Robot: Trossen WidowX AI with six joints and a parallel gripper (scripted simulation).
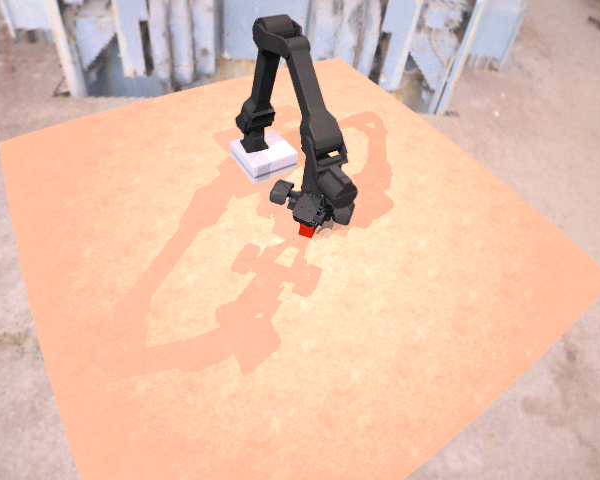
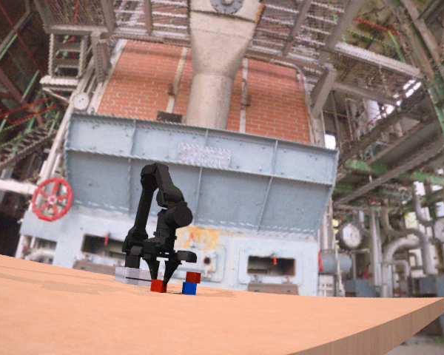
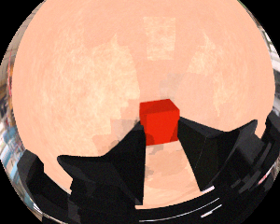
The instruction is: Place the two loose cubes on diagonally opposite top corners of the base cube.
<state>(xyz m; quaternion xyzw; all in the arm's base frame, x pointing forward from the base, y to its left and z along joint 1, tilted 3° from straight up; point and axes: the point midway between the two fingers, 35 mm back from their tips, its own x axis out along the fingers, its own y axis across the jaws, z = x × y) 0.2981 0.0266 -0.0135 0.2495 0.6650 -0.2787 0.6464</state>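
Now: the blue cube 100 mm to the left of my gripper tip and 20 mm behind it.
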